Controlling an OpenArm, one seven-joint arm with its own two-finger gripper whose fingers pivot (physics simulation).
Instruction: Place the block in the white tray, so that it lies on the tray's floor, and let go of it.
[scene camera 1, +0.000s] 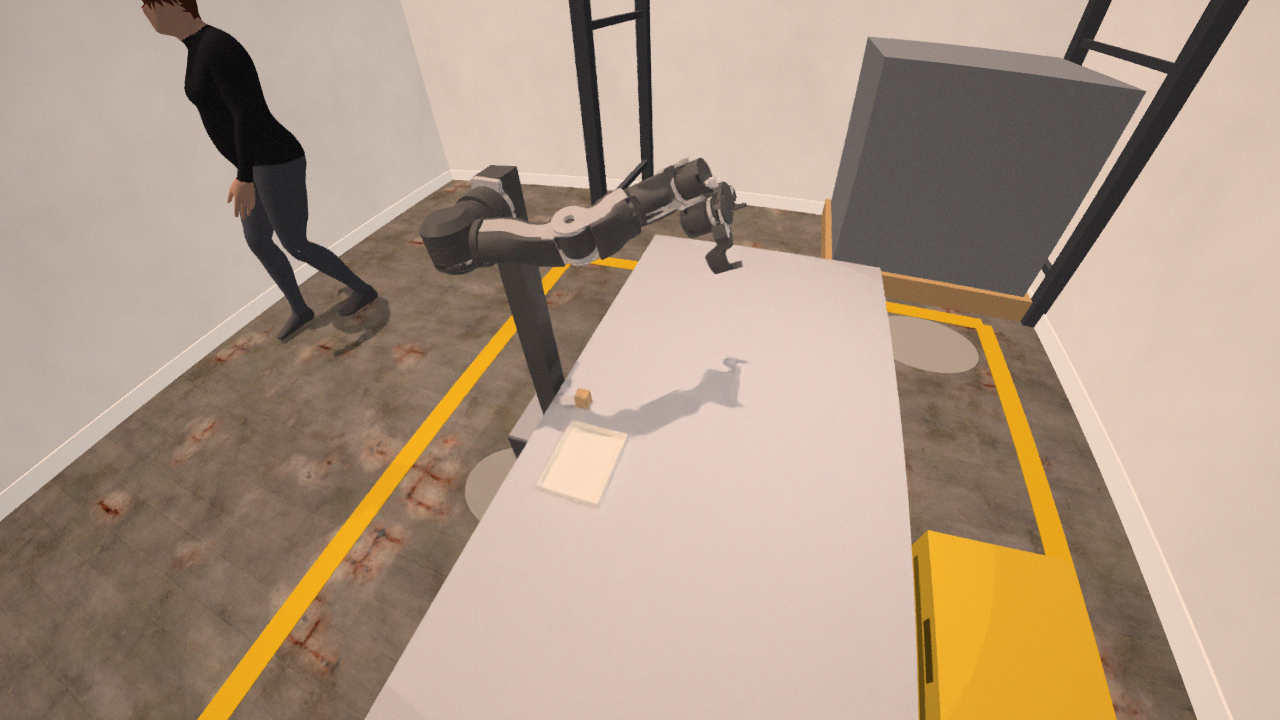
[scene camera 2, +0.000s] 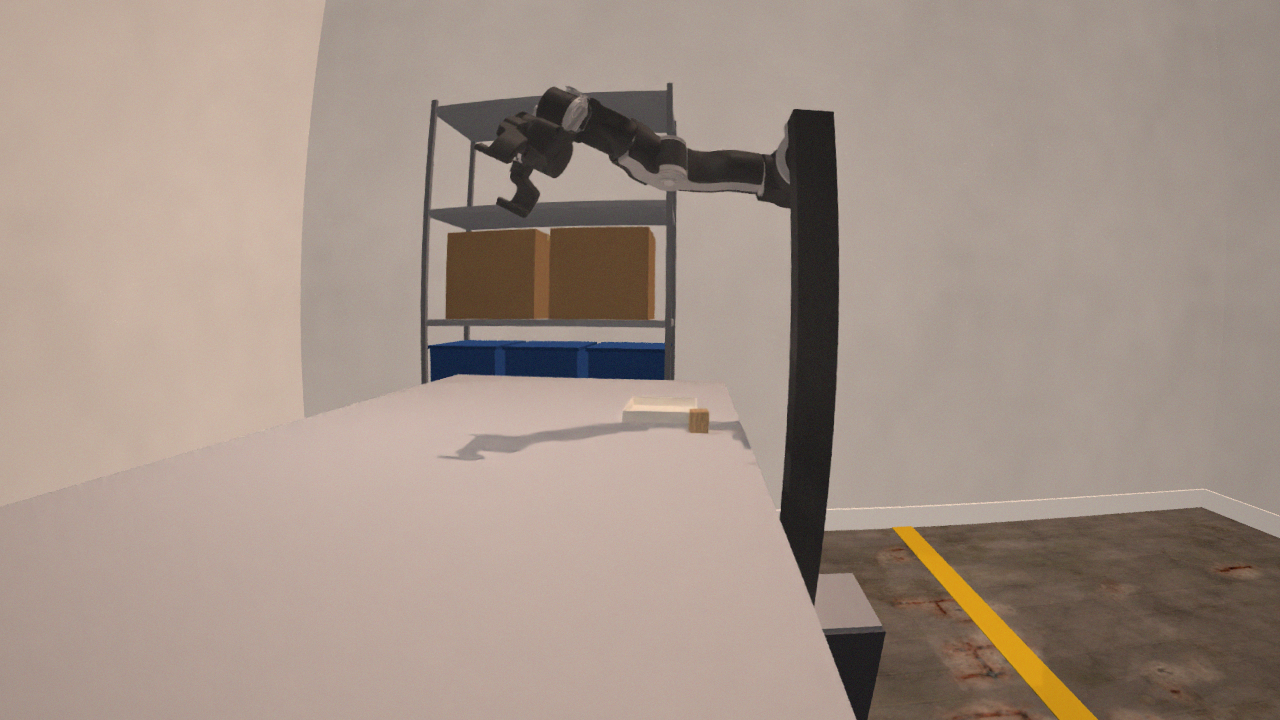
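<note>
A small wooden block (scene camera 1: 582, 398) (scene camera 2: 699, 420) sits on the table (scene camera 1: 733, 555) (scene camera 2: 384, 573), outside the tray and apart from it, near the table edge by the arm's post. The shallow white tray (scene camera 1: 568, 496) (scene camera 2: 656, 416) lies flat on the table beside the block; its floor shows bare in scene camera 1. My gripper (scene camera 1: 740, 235) (scene camera 2: 490, 176) is open, with its two fingers spread wide and no object between them. It is high above the table, well away from the block and the tray.
The arm's dark post (scene camera 1: 529, 331) (scene camera 2: 812, 331) rises at the table edge close to the block. A yellow box (scene camera 1: 1002, 617) stands beside the table. A shelf rack (scene camera 2: 428, 241) with cartons stands behind the table. A person (scene camera 1: 237, 116) is on the floor to the left.
</note>
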